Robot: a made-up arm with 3 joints. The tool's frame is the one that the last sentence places.
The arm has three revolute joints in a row. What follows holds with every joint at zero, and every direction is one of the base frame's. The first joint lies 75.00 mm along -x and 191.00 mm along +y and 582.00 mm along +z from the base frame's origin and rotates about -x. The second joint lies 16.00 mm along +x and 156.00 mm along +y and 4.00 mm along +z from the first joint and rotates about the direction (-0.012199, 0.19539, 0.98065). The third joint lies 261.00 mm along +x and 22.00 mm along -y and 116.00 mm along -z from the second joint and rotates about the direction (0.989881, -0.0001, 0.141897). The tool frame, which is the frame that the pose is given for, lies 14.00 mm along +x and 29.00 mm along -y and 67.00 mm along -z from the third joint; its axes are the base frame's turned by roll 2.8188, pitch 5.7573 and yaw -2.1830 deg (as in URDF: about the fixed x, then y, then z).
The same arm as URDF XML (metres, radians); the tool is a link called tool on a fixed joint. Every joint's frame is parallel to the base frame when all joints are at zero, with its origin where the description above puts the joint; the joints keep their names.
<robot name="arm">
  <joint name="tool_joint" type="fixed">
    <parent link="link3"/>
    <child link="tool"/>
    <origin xyz="0.014 -0.029 -0.067" rpy="0.0492 0.1005 -0.0381"/>
  </joint>
  <joint name="joint 3" type="continuous">
    <parent link="link2"/>
    <child link="link3"/>
    <origin xyz="0.261 -0.022 -0.116"/>
    <axis xyz="0.989881 -0.0001 0.141897"/>
  </joint>
  <joint name="joint 2" type="continuous">
    <parent link="link1"/>
    <child link="link2"/>
    <origin xyz="0.016 0.156 0.004"/>
    <axis xyz="-0.012201 0.195409 0.980646"/>
  </joint>
  <joint name="joint 1" type="continuous">
    <parent link="base"/>
    <child link="link1"/>
    <origin xyz="-0.075 0.191 0.582"/>
    <axis xyz="-1 0 0"/>
  </joint>
  <link name="base"/>
  <link name="link1"/>
  <link name="link2"/>
  <link name="link3"/>
  <link name="tool"/>
</robot>

